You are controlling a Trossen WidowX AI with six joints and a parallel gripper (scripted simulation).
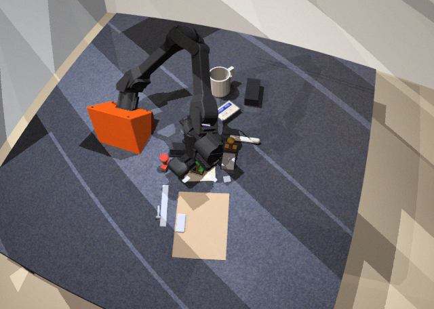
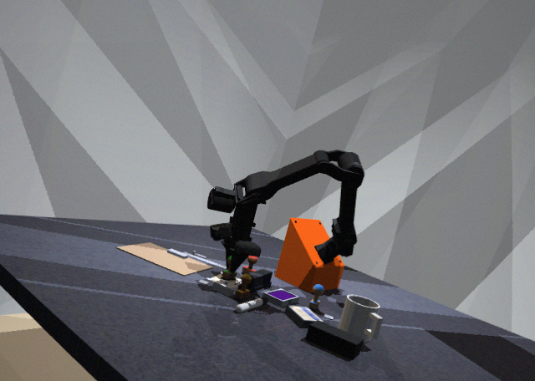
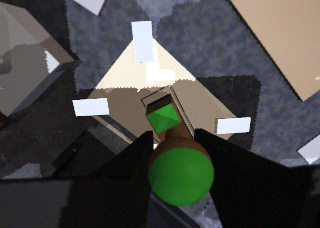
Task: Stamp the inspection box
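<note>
The card lies 30 mm below my gripper tip and 10 mm ahead of it. From my gripper tip the other things lie so: red-knobbed stamp: 110 mm behind, 10 mm below; then black box: 70 mm to the left, 40 mm behind, 10 mm below; then green-knobbed stamp: right at my gripper tip.
</note>
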